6 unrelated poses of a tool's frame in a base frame.
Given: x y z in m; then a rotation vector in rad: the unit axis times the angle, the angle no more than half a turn.
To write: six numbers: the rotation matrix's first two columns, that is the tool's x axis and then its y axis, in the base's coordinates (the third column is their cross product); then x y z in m. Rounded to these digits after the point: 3 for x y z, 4 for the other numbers.
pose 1, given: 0.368 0.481 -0.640 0.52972 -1.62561 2.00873
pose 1, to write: -0.8001 0.1355 0.5843 -0.5997 -0.1634 -0.7833 0.368 0.481 -0.640
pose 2, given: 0.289 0.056 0.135 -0.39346 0.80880 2.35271
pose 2, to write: -0.7680 0.4540 -0.4517 -0.6358 -0.6254 0.4524 0.289 0.056 0.135
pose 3, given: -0.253 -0.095 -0.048 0.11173 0.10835 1.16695
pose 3, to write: 0.3890 0.9208 -0.0270 -0.9101 0.3887 0.1439 -0.253 -0.095 -0.048
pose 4, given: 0.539 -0.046 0.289 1.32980 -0.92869 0.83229
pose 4, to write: 0.4153 -0.0222 0.9094 -0.9064 0.0747 0.4157 0.539 -0.046 0.289
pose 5, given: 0.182 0.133 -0.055 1.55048 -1.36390 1.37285
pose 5, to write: -0.0895 -0.2749 0.9573 -0.9555 -0.2477 -0.1604 0.182 0.133 -0.055
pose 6, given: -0.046 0.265 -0.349 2.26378 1.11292 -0.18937
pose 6, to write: 0.6378 0.6730 -0.3746 0.7590 -0.4665 0.4542 -0.046 0.265 -0.349
